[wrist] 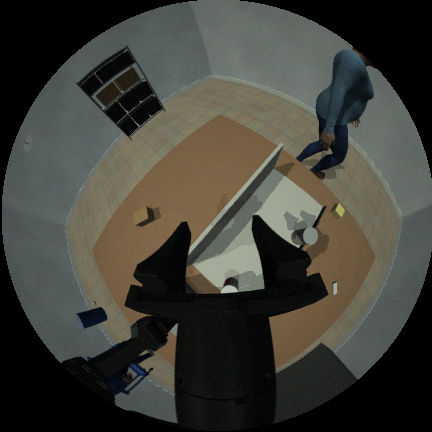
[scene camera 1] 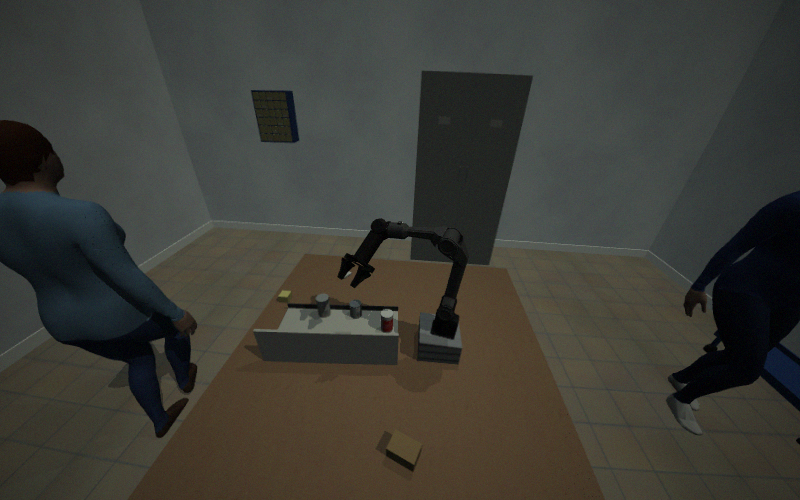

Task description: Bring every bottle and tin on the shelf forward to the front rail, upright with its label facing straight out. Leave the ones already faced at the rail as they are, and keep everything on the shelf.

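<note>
A white shelf (scene camera 1: 327,347) (wrist: 282,194) has a tall panel along one long side and a dark front rail (scene camera 1: 380,308) (wrist: 320,216) along the other. A tall grey cylinder (scene camera 1: 322,304) (wrist: 310,236) stands upright at the rail near the shelf's left end in the scene view. A shorter grey tin (scene camera 1: 355,308) stands upright close to the rail; it does not show in the wrist view. A red tin with a pale top (scene camera 1: 387,321) (wrist: 229,289) stands upright at the right end, back from the rail. Label directions cannot be told. My gripper (scene camera 1: 347,281) (wrist: 219,224) is open and empty, above the shelf.
A yellow block (scene camera 1: 284,295) (wrist: 338,210) lies beyond the shelf's left end. A tan box (scene camera 1: 403,449) (wrist: 143,216) lies on the panel side. The arm's base block (scene camera 1: 438,349) stands beside the right end. A person in light blue (scene camera 1: 64,253) (wrist: 340,95) is close to the shelf's left.
</note>
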